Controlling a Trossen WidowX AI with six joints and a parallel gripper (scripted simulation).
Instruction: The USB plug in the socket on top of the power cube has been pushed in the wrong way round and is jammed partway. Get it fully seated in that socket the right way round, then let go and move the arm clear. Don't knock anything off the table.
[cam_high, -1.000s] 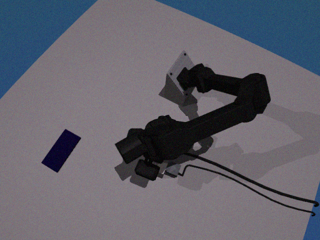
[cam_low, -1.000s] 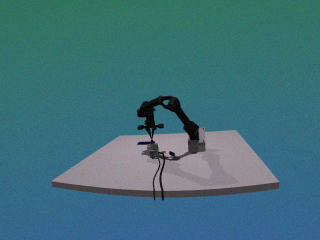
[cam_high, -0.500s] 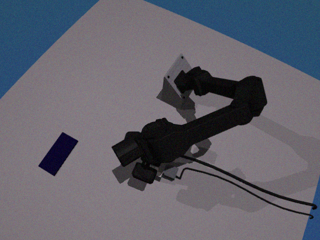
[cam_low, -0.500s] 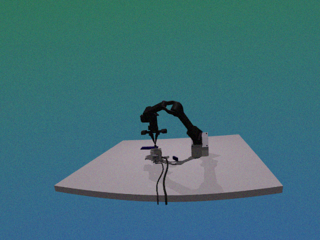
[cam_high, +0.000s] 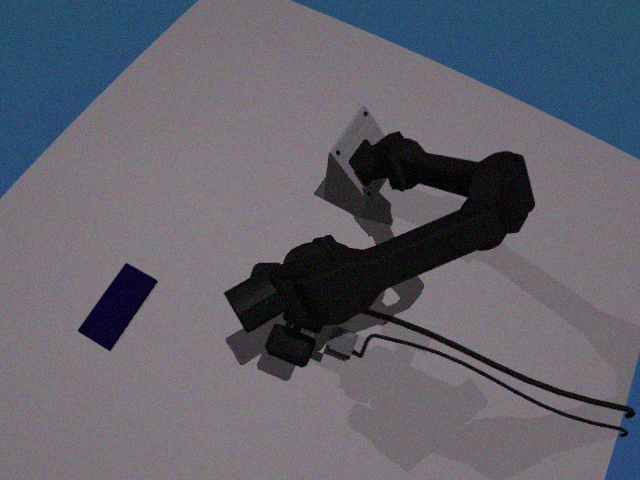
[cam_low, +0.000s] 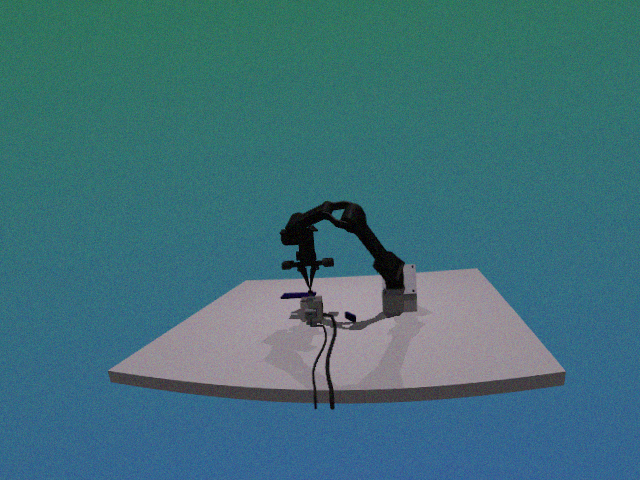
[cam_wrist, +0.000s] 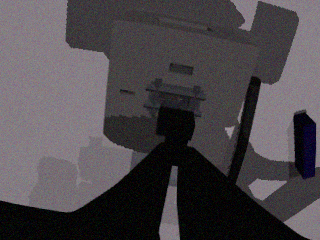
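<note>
Now: the dark USB plug 2 cm below my gripper tip. From my gripper tip the other things lie so: small dark-blue block (15 cm behind, 2 cm to the left, 11 cm below); then flat dark blue rectangle (15 cm ahead, 33 cm to the right, 12 cm below).
</note>
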